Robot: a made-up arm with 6 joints.
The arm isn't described. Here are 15 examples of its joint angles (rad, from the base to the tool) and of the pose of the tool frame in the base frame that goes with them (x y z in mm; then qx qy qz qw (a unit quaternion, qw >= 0)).
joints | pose
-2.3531 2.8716 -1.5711 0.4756 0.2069 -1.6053 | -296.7 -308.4 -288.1 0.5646 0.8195 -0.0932 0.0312
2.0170 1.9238 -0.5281 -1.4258 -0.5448 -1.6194 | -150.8 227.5 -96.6 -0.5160 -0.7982 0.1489 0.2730
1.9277 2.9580 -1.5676 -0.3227 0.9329 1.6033 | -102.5 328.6 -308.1 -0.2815 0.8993 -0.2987 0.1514
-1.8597 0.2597 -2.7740 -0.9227 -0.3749 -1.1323 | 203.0 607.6 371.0 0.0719 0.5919 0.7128 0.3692
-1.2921 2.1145 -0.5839 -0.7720 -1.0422 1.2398 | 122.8 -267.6 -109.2 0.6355 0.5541 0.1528 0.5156
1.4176 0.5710 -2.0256 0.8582 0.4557 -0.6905 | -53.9 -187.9 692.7 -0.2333 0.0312 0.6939 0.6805
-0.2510 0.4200 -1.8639 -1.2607 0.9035 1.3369 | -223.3 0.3 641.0 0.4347 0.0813 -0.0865 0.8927
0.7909 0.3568 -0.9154 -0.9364 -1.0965 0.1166 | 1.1 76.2 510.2 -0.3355 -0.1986 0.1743 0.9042
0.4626 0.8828 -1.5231 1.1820 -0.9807 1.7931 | 147.8 10.3 622.5 0.3114 -0.3168 0.8947 0.0469
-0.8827 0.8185 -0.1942 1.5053 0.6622 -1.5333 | 185.2 -154.0 102.1 0.1992 0.8242 0.0559 0.5271
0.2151 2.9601 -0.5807 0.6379 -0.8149 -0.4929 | 40.1 -24.0 -268.5 -0.1173 0.9679 -0.2219 0.0138
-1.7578 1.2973 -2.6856 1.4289 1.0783 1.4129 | 66.9 7.5 749.1 0.4227 0.3031 0.4611 0.7189
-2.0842 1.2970 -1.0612 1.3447 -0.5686 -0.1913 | -230.4 -329.9 318.4 0.6768 -0.2111 -0.4876 0.5095
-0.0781 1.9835 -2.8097 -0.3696 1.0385 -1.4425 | 402.3 -54.5 614.4 -0.4378 0.5941 -0.5789 0.3469
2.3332 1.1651 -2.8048 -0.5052 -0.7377 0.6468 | 127.6 -168.4 744.6 0.2648 -0.3318 0.8510 0.3091
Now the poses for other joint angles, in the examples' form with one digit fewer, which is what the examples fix.
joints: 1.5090 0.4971 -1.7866 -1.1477 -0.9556 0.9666
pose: -66 -180 657 -0.201 -0.380 0.588 0.685
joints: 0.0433 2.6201 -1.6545 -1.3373 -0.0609 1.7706
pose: 548 28 -138 0.172 0.922 0.109 0.329
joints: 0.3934 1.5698 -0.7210 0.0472 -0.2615 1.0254
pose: 362 149 73 0.289 0.810 0.337 0.383
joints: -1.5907 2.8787 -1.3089 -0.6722 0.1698 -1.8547
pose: -14 -316 -321 0.448 -0.892 -0.044 0.036
